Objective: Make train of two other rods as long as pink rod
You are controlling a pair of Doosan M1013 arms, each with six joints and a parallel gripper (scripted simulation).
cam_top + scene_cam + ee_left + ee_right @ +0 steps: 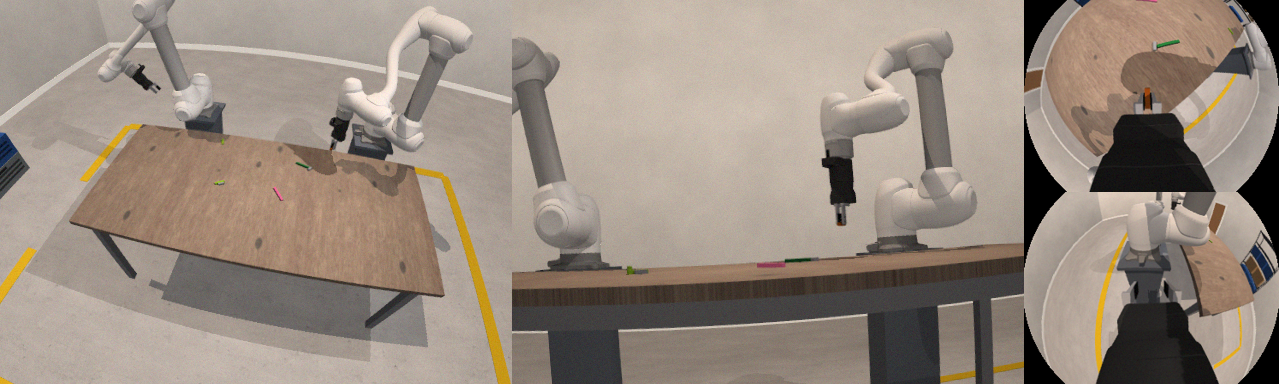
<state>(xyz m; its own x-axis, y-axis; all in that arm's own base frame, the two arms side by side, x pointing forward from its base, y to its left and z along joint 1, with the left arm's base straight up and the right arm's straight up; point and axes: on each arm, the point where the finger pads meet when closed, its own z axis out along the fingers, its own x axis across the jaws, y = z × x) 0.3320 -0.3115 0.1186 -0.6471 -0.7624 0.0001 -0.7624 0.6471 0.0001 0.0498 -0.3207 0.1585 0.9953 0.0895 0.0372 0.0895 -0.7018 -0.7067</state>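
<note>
Now: left hand 15 cm to the left of the green rod, 11 cm above it and 8 cm short of it. Also, from my left hand: pink rod: 32 cm ahead, 25 cm to the right, 11 cm below; orange rod: 2 cm below.
</note>
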